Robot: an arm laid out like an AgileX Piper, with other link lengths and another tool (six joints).
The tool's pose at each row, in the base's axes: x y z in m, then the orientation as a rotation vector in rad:
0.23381 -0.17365 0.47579 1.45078 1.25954 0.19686
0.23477 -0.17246 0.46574 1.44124 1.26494 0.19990
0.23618 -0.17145 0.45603 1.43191 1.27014 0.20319
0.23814 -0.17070 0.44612 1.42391 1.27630 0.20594
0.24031 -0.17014 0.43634 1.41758 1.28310 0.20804
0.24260 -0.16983 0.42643 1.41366 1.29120 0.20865
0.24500 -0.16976 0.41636 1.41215 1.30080 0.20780
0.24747 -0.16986 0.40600 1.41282 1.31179 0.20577
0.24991 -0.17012 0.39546 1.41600 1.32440 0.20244
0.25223 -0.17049 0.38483 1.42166 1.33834 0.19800
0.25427 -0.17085 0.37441 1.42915 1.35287 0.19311
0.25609 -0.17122 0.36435 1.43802 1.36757 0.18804
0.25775 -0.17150 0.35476 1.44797 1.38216 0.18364
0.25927 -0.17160 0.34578 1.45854 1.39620 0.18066
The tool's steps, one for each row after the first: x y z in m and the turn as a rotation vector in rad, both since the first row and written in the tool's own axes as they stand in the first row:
0.00639 -0.00716 0.00336 -0.00691 0.00379 -0.00590
0.01265 -0.01383 0.00704 -0.01380 0.00764 -0.01148
0.01905 -0.02041 0.01133 -0.01911 0.01213 -0.01714
0.02532 -0.02681 0.01585 -0.02263 0.01701 -0.02260
0.03151 -0.03330 0.02065 -0.02322 0.02241 -0.02821
0.03765 -0.03990 0.02573 -0.02082 0.02846 -0.03407
0.04384 -0.04674 0.03107 -0.01578 0.03522 -0.04007
0.04999 -0.05377 0.03654 -0.00771 0.04283 -0.04622
0.05604 -0.06096 0.04202 0.00319 0.05119 -0.05228
0.06189 -0.06815 0.04723 0.01589 0.06005 -0.05790
0.06745 -0.07517 0.05216 0.02978 0.06918 -0.06295
0.07278 -0.08190 0.05676 0.04418 0.07881 -0.06705
0.07788 -0.08817 0.06095 0.05828 0.08894 -0.06986

